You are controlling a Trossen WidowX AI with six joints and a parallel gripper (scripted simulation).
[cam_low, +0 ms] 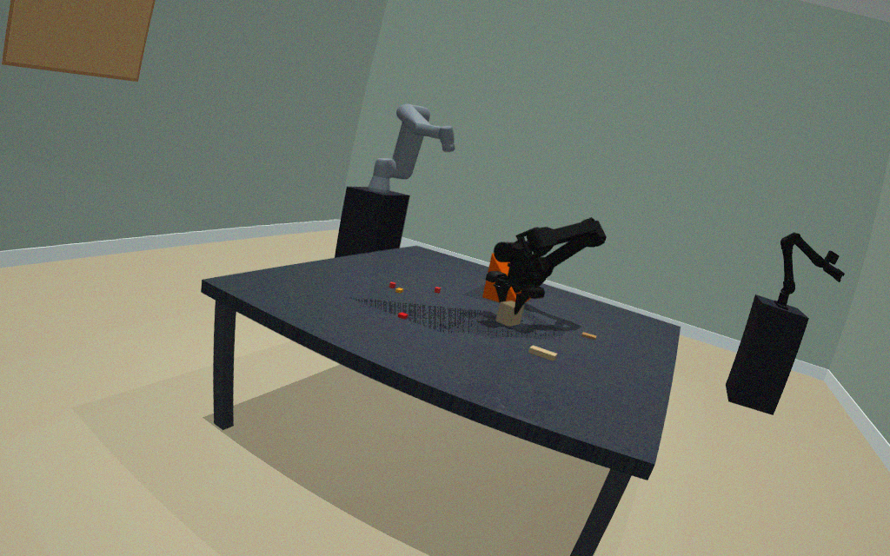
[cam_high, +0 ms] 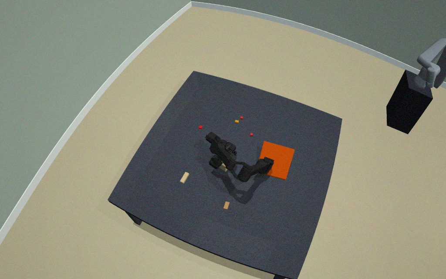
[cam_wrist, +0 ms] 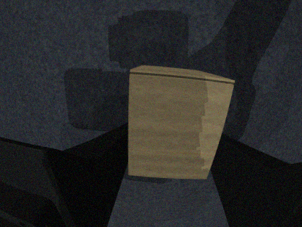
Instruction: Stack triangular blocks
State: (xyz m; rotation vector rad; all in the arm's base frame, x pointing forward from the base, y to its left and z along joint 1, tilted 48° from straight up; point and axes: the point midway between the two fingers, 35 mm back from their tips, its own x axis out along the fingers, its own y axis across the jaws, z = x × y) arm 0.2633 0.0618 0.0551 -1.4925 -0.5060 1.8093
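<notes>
The tan triangular block is 10 mm ahead of my gripper tip and 10 mm above it. From my gripper tip the other things lie so: orange piece: 40 mm ahead, 360 mm to the right, 30 mm below.
</notes>
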